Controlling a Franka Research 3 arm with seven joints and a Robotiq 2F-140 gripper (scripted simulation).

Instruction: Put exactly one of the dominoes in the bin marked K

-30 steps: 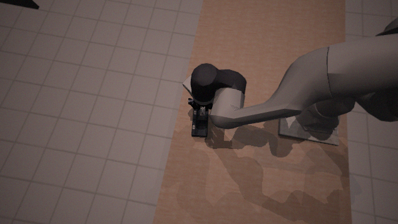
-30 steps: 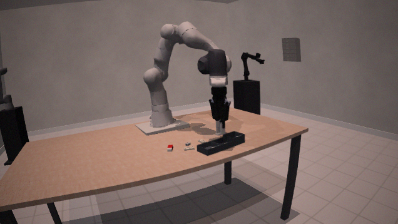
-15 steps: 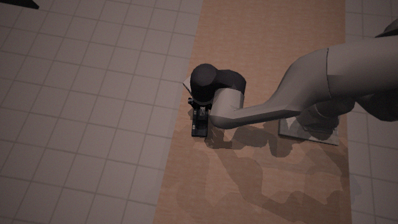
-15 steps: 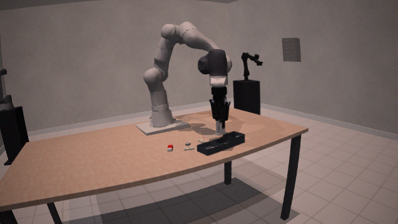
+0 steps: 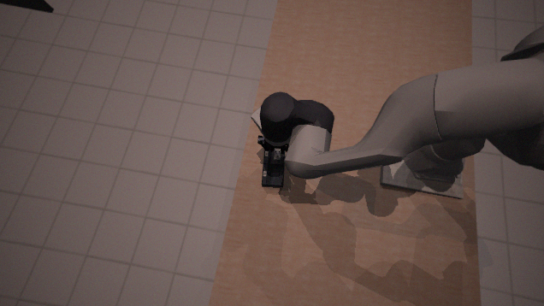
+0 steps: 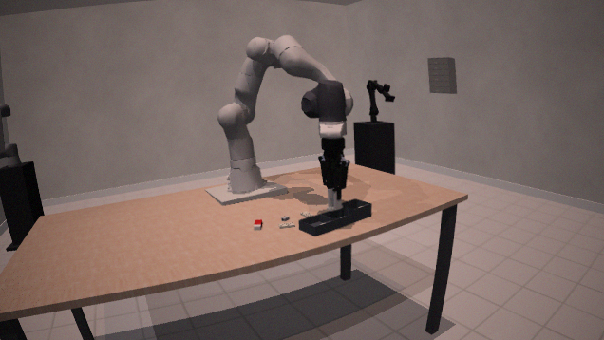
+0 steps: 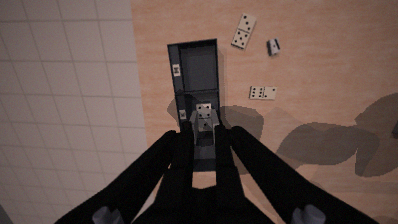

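Now: hand 6 cm above the bin and 1 cm short of it. Also, from my hand: red-and-white block: 25 cm to the right, 8 cm below, 8 cm behind; white domino: 3 cm below; grey piece: 14 cm to the right, 10 cm behind, 7 cm below.
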